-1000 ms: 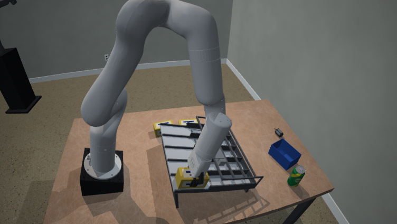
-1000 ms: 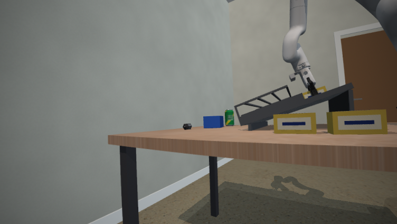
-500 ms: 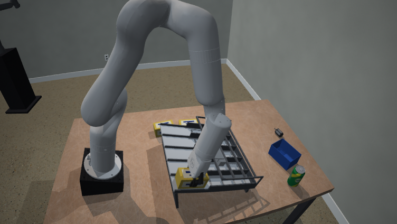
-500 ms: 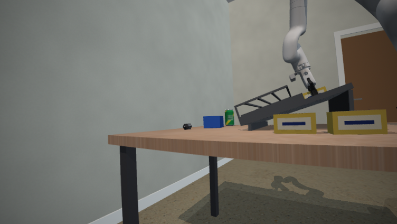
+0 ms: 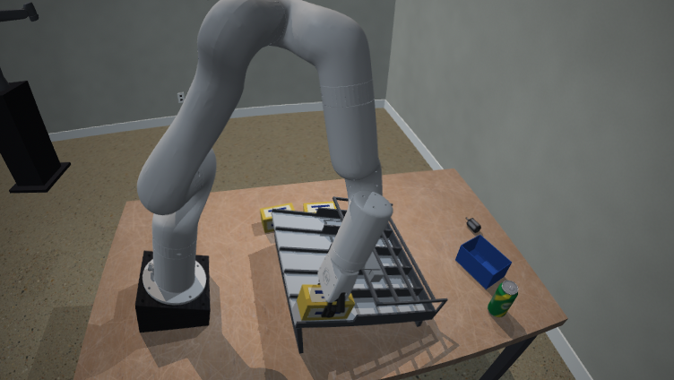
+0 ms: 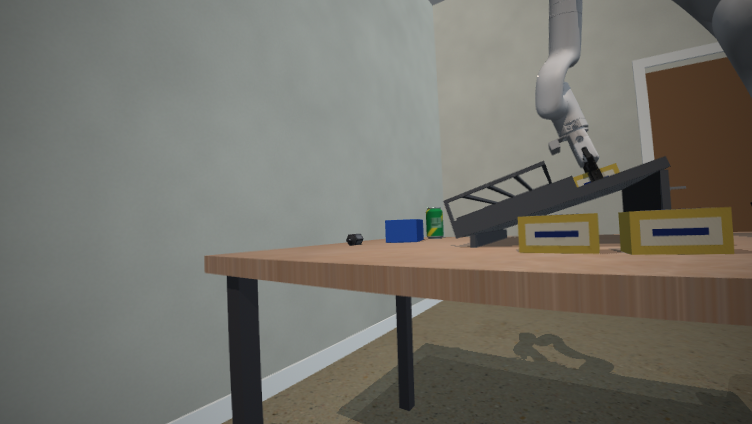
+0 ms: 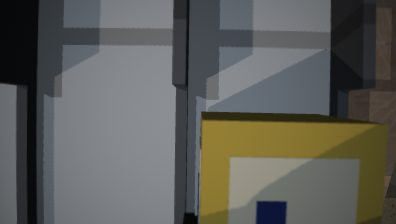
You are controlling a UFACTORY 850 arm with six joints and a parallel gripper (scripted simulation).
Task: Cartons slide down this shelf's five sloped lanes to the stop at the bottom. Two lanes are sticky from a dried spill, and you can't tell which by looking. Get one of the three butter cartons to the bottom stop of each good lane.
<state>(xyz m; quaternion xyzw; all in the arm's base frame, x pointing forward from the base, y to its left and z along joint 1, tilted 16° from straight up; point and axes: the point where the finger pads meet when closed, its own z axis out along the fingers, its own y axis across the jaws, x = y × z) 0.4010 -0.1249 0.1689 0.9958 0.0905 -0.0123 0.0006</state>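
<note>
The dark divider is 4 cm to the left of my hand, 4 cm below it and 2 cm behind it. The rest, counted from my hand: small black object: 60 cm ahead, 42 cm to the left, 15 cm below.
</note>
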